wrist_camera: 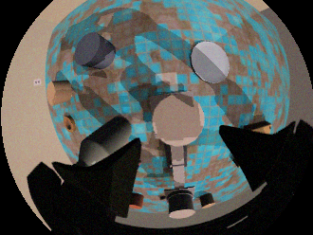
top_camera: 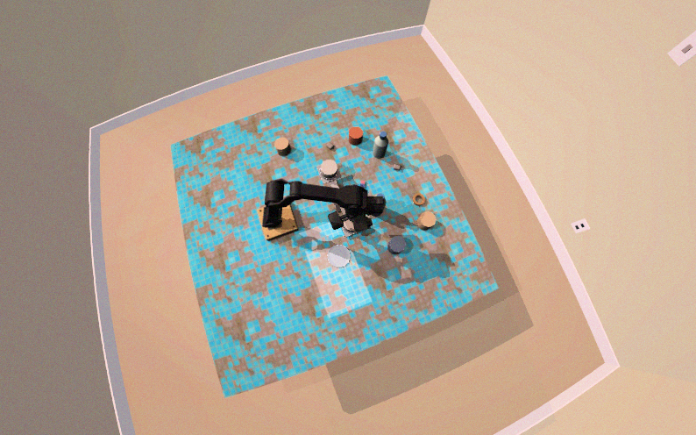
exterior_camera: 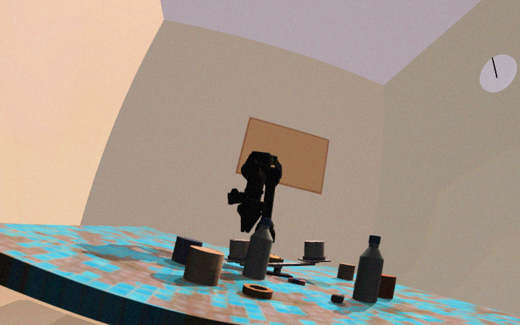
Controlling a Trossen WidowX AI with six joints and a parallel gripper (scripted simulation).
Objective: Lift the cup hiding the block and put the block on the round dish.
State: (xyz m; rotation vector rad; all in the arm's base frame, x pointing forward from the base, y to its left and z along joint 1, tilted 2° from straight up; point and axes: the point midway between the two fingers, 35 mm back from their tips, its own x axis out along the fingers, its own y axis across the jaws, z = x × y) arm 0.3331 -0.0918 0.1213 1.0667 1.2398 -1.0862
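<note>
Now: the small grey block 80 mm below my gripper tip. The rest, counted from my gripper tip: round grey dish: 120 mm to the right, 110 mm below, 90 mm behind; then dark blue cylinder: 150 mm ahead, 130 mm to the right, 80 mm below; then small balance: 130 mm to the left, 80 mm below, 20 mm behind.
</note>
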